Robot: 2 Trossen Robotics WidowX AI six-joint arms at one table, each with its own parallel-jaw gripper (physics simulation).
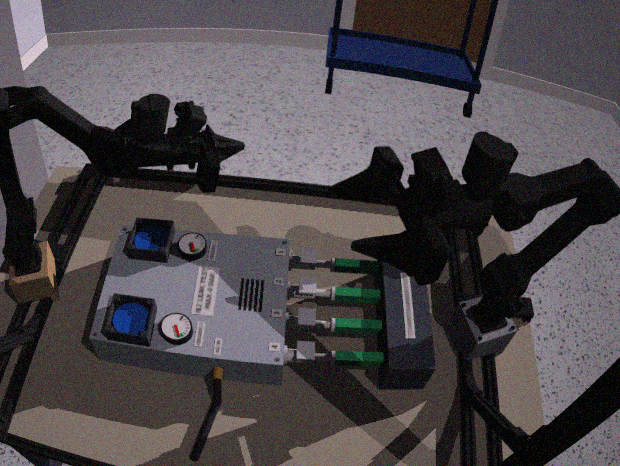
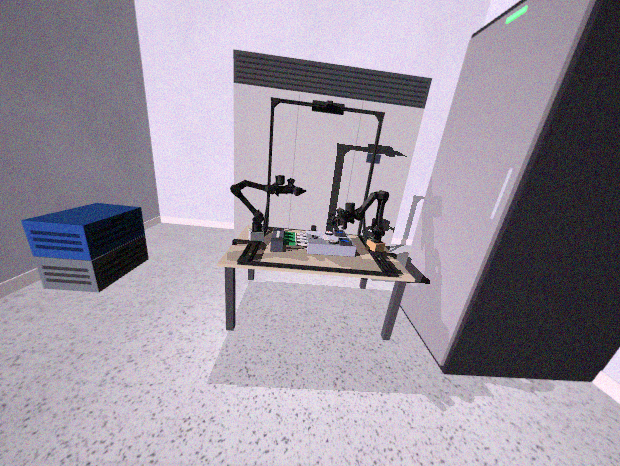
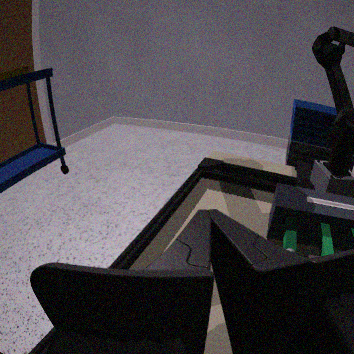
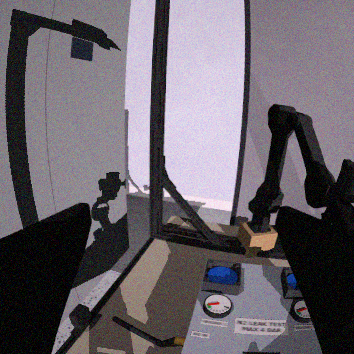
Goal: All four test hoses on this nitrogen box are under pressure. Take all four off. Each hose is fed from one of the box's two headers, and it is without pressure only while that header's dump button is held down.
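Frame: origin at the left arm's base, x ahead, y left, z up, level; centimetres.
Where they show: left gripper, fingertip midpoint: (image 1: 244, 146) (image 2: 326, 223) (image 3: 206, 218); right gripper, fingertip midpoint: (image 1: 339, 217) (image 2: 304, 189) (image 4: 186, 216); left arm's base, origin of the base link: (image 1: 28, 262) (image 2: 376, 241) (image 4: 258, 226); right arm's base, origin of the base link: (image 1: 488, 316) (image 2: 256, 230) (image 3: 336, 169).
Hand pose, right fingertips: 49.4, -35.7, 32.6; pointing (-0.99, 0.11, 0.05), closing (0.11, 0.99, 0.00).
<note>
Things, the pixels of their top centre, and the offset from my right fingertips, as dx, dy, dz. "pt": a spot on its surface instead.
- back button, middle of its top: (image 1: 151, 239) (image 4: 299, 282) -20.5, +32.9, -31.4
- front button, middle of its top: (image 1: 130, 319) (image 4: 221, 275) -27.9, +15.4, -31.4
- back gauge, surface spot: (image 1: 191, 244) pt -12.8, +29.2, -31.4
- front gauge, surface spot: (image 1: 175, 328) (image 4: 215, 302) pt -20.2, +11.6, -31.4
- backmost, surface spot: (image 1: 356, 264) pt +16.4, +18.2, -34.6
- dark block, surface spot: (image 1: 421, 350) pt +18.6, -4.7, -33.0
- black tube, surface spot: (image 1: 215, 393) pt -16.7, +1.2, -38.4
The grey nitrogen box (image 1: 235, 345) (image 2: 330, 249) has two blue dump buttons in black guards: the back button (image 1: 150, 240) (image 4: 292, 280) and the front button (image 1: 129, 320) (image 4: 222, 275). Beside them are the back gauge (image 1: 191, 244) and front gauge (image 1: 175, 328) (image 4: 217, 305). Four green hoses, the backmost (image 1: 356, 264), second (image 1: 355, 294), third (image 1: 355, 325) and front one (image 1: 358, 356), run from fittings on the box's right side. My left gripper (image 1: 240, 145) (image 3: 206, 218) is shut and empty, raised behind the box, touching no button. My right gripper (image 1: 345, 215) (image 4: 186, 216) is open and empty, raised above the hoses' back end.
A dark block (image 1: 421, 350) stands at the hoses' far ends. A black tube (image 1: 215, 393) with a brass fitting leaves the box's front. Black rails edge the table. A blue cart (image 1: 400, 56) (image 3: 30, 162) stands beyond it. A blue and grey cabinet (image 2: 90, 240) stands on the floor.
</note>
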